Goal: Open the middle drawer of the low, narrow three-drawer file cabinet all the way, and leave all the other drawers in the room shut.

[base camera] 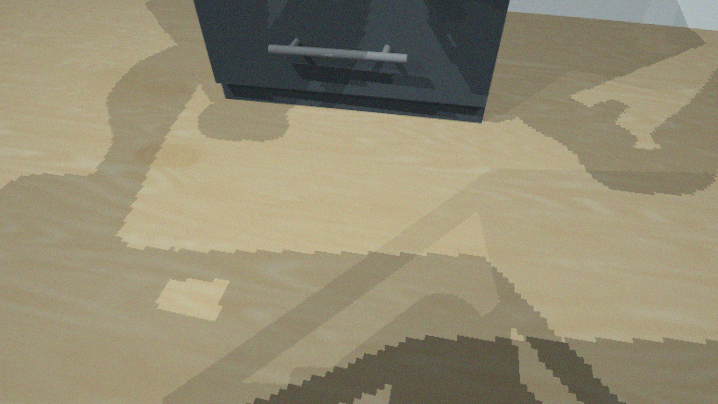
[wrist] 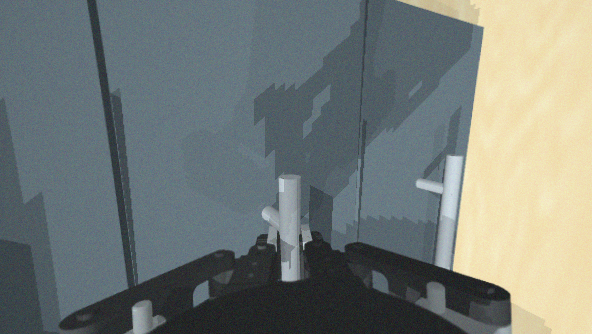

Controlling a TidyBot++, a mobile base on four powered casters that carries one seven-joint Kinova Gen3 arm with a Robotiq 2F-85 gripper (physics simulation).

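Frame: origin at the arm's base, x ahead, y left, z up, level; millimetres.
Where they show: gripper, between the fingertips: (wrist: 289, 240).
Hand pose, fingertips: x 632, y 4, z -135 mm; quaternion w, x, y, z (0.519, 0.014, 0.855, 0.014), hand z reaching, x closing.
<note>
Each offset is from my fingertips to the top centre of the thing. "pt": to the spot under its first point. Level surfaces: height alone.
The dark blue-grey file cabinet (base camera: 241, 30) shows its lower part in the base camera view. In the wrist view its fronts appear turned sideways, with the floor to the right. The middle drawer (wrist: 200, 100) looks flush with the fronts beside it. Its light grey bar handle @(pt dx -29, dy -31, dz +12 mm) (wrist: 290, 200) runs between the fingers. My gripper (wrist: 289, 240) is shut on this handle, one finger on each side of the bar; its fingertips are partly hidden behind the bar. The bottom drawer (wrist: 395, 165) looks shut.
The bottom drawer's bar handle @(pt dx -15, dy +49, dz -143 mm) (base camera: 336, 53) (wrist: 451, 210) stands out from its front, close to the right of my gripper in the wrist view. Part of the top drawer (wrist: 45, 125) shows at the left there. Wooden floor @(dz -262 mm) (base camera: 351, 200) lies before the cabinet. A pale wall (base camera: 602, 10) stands at the upper right.
</note>
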